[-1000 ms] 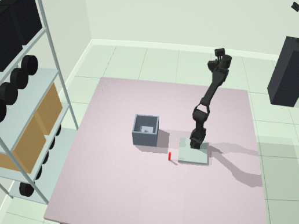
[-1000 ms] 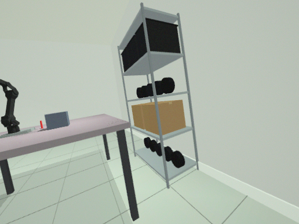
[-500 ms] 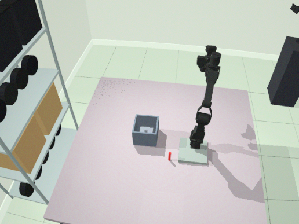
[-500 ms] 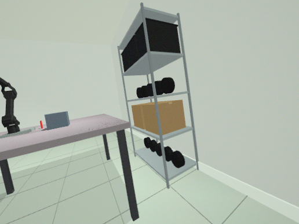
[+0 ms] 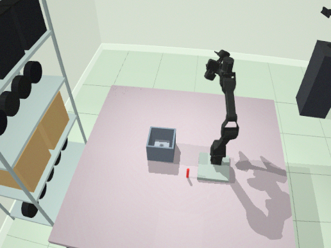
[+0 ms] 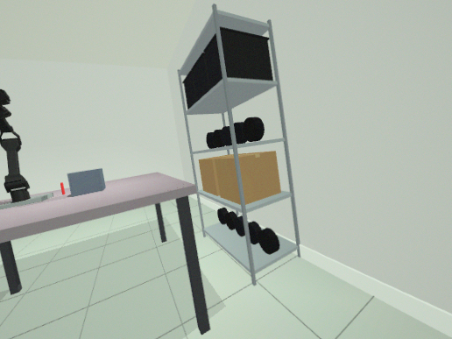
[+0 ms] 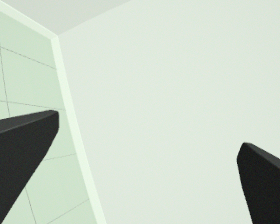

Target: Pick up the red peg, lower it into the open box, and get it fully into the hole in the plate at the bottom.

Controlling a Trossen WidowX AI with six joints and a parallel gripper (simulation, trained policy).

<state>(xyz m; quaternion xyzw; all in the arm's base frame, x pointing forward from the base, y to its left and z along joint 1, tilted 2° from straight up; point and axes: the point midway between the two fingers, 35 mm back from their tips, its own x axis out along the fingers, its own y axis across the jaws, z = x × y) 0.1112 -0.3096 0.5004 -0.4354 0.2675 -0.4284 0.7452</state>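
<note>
Now: gripper tip 5 cm short of the red peg, 48 cm to the right of it and 48 cm above it.
</note>
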